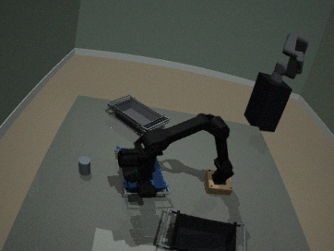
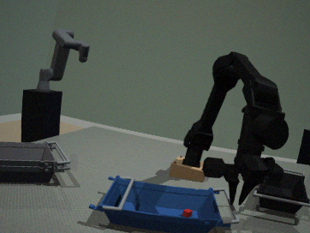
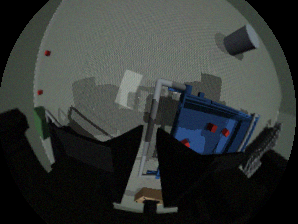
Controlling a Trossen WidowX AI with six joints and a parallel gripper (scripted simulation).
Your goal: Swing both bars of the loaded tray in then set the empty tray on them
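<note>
The red block is 5 cm behind my gripper tip, 10 cm to the right of it and 6 cm below it. Also, from my gripper tip: black tray 23 cm behind, 21 cm to the left, 3 cm below.
</note>
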